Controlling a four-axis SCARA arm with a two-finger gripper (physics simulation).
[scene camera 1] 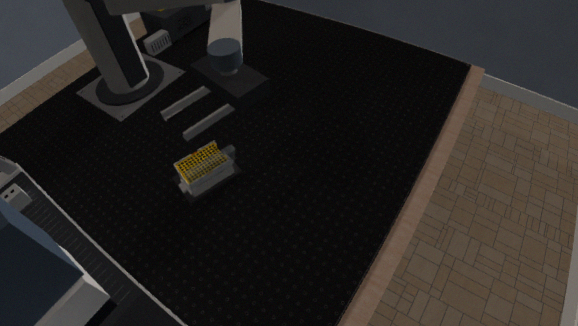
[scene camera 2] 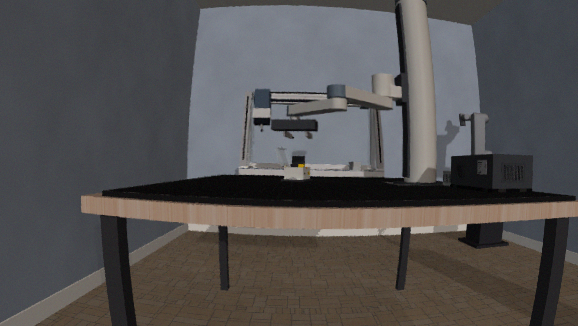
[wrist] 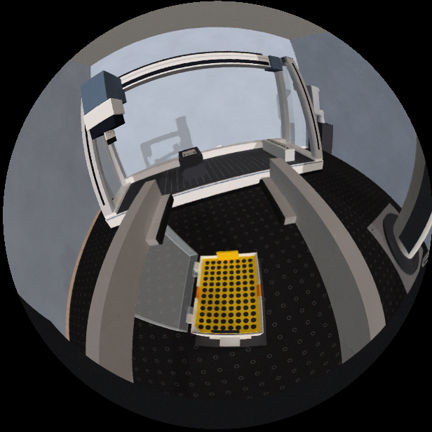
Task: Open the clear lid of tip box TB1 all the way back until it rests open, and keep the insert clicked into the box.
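Where they show: gripper, fingertip midpoint: [scene camera 1: 173, 126] [scene camera 2: 301, 136]; arm's base, origin of the base link: [scene camera 1: 131, 84].
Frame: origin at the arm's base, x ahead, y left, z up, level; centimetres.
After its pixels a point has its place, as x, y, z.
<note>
Tip box TB1 [scene camera 1: 215, 181] {58.0, -15.8, 3.1} [scene camera 2: 295, 174] {54.7, -9.0, 4.2} [wrist: 226, 337] stands upright on the black mat. Its yellow insert [scene camera 1: 202, 163] {54.1, -15.1, 7.0} [scene camera 2: 301, 165] {52.0, -20.1, 8.1} [wrist: 229, 295] sits inside the white rim and looks level in the wrist view. The clear lid [scene camera 2: 282, 156] {60.8, -17.8, 12.0} [wrist: 167, 285] is open on the hinge side, left of the box in the wrist view. It leans outward past upright in scene camera 2; it is hard to make out in scene camera 1. My gripper [scene camera 1: 197, 113] [scene camera 2: 299, 135] {52.4, -17.4, 21.3} [wrist: 213, 178] is shut to its narrow setting, with nothing between its spaced fingers. It hangs above the box and lid, touching neither.
A white gantry frame [scene camera 2: 248, 132] {81.1, -50.9, 25.8} [wrist: 202, 60] stands behind the box, with a slatted deck [scene camera 1: 82, 237] {44.0, -46.1, 6.2} [wrist: 225, 167]. A small black block [scene camera 2: 298, 160] {53.0, -51.5, 10.8} [wrist: 190, 156] is on that deck. My arm's column [scene camera 2: 420, 105] {2.5, 7.1, 34.5} rises from the mat. A dark cabinet [scene camera 2: 472, 171] {-3.5, 42.1, 7.3} stands at the right in scene camera 2.
</note>
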